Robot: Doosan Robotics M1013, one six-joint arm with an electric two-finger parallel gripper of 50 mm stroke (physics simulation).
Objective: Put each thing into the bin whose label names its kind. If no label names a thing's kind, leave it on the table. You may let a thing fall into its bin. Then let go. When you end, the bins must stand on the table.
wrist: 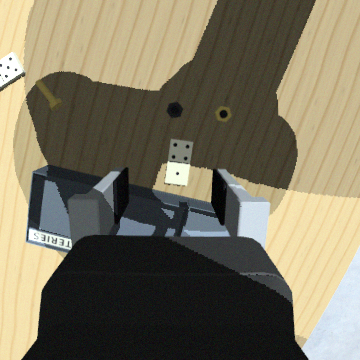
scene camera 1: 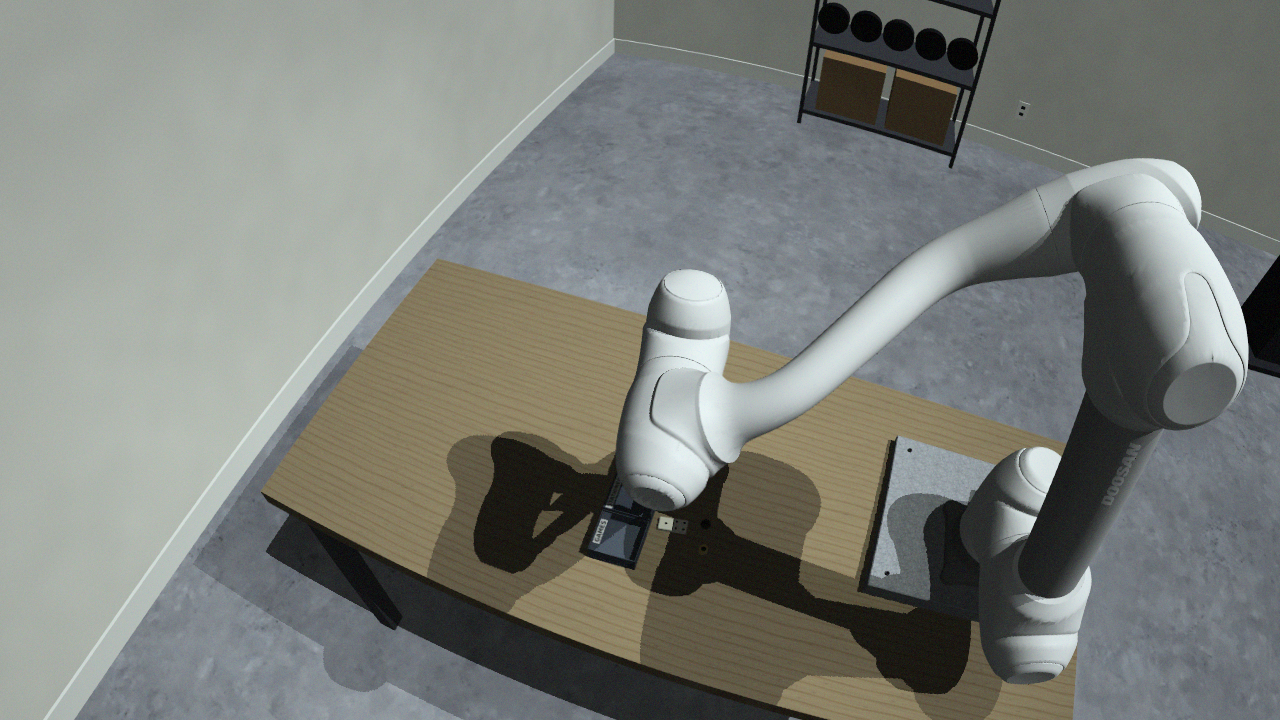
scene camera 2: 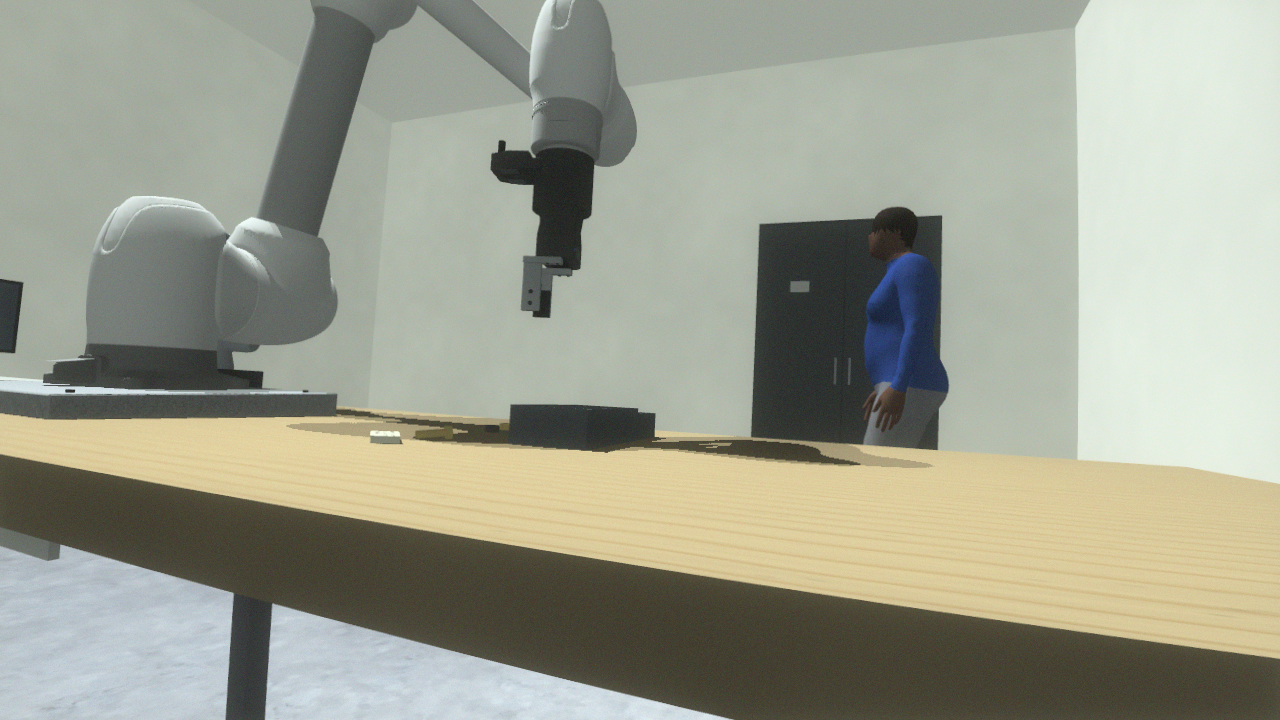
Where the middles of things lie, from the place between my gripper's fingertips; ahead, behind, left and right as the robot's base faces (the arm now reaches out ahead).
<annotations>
The dark three-bin row [scene camera 2: 581, 427] is 9 cm ahead of my hand, 1 cm to the right of it and 13 cm below it.
</annotations>
